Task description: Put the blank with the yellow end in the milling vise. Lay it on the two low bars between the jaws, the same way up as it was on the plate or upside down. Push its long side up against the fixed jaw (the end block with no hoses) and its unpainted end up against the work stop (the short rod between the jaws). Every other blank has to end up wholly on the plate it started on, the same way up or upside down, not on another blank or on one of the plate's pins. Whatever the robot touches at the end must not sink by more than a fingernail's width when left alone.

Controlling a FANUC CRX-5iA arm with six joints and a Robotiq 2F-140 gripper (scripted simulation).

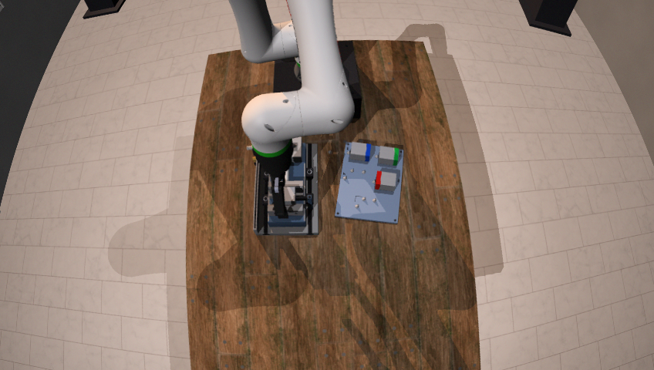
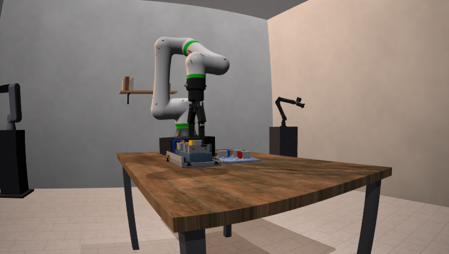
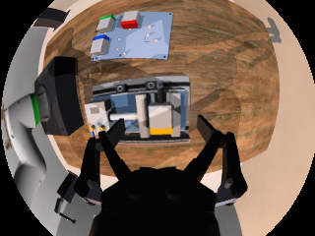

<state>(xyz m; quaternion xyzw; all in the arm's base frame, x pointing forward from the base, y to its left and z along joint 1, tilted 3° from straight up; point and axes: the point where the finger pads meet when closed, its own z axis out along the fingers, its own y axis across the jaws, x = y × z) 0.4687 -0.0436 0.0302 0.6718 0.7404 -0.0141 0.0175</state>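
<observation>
Now: hand 4 cm above the yellow-ended blank. From my hand the other things lie so: fixed jaw (3 cm ahead, 6 cm below); then blue-grey plate (11 cm behind, 24 cm to the left, 13 cm below); then hosed block (16 cm behind, 2 cm to the right, 6 cm below).
</observation>
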